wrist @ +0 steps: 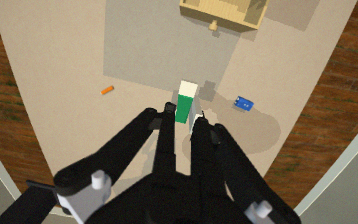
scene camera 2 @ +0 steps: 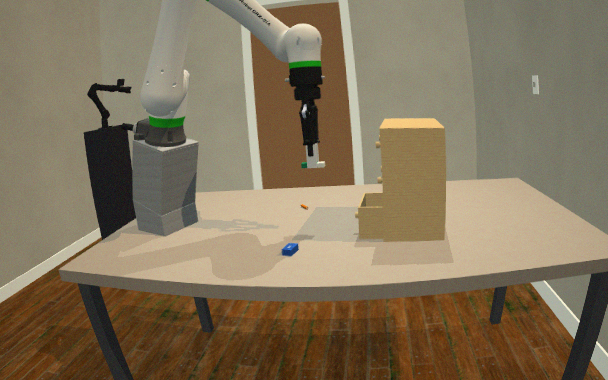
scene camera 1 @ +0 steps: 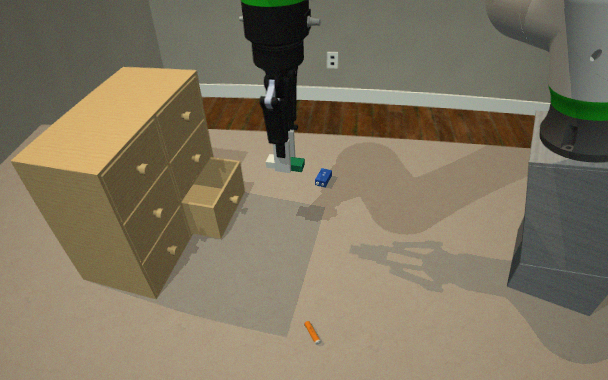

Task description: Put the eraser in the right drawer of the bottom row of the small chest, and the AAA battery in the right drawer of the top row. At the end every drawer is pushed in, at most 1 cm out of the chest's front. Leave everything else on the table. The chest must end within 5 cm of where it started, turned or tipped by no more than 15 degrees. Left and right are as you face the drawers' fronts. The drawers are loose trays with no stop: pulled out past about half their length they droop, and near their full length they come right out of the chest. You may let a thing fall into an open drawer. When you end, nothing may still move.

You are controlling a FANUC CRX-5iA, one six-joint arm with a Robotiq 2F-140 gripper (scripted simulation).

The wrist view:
my gripper: 183,100
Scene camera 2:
my gripper: 313,166
chest: 413,160
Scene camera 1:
my gripper: 285,165
chest: 61,169
